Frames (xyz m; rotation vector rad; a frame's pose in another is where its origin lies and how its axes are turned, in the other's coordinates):
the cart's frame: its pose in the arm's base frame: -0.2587 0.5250 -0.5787 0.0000 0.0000 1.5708
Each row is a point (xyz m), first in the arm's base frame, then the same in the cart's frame.
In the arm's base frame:
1: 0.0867 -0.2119 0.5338
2: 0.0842 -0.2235 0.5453
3: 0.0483 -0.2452 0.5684
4: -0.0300 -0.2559 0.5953
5: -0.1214 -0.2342 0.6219
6: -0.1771 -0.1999 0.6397
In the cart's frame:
1: -0.7369 -0.3454 1.1125
2: -0.7485 -0.3429 1.1240
3: -0.7702 -0.3070 1.1471
4: -0.7809 -0.2287 1.1740
5: -0.7592 -0.1373 1.2006
6: -0.7249 -0.0816 1.2184

